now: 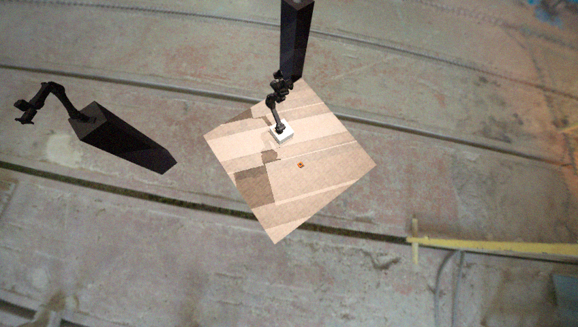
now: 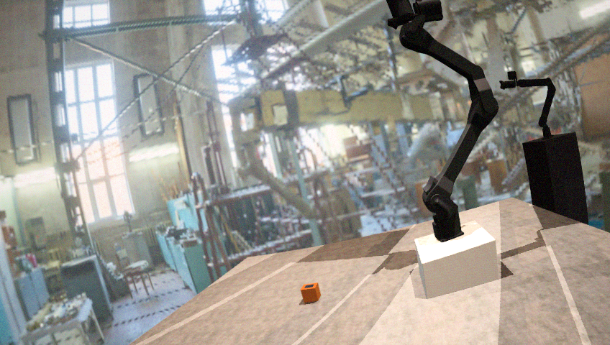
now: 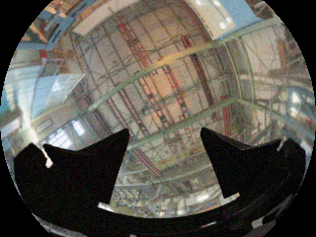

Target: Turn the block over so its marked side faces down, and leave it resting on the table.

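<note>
The orange block is 83 cm below my gripper tip, 40 cm ahead of it and 9 cm to the right of it.
</note>
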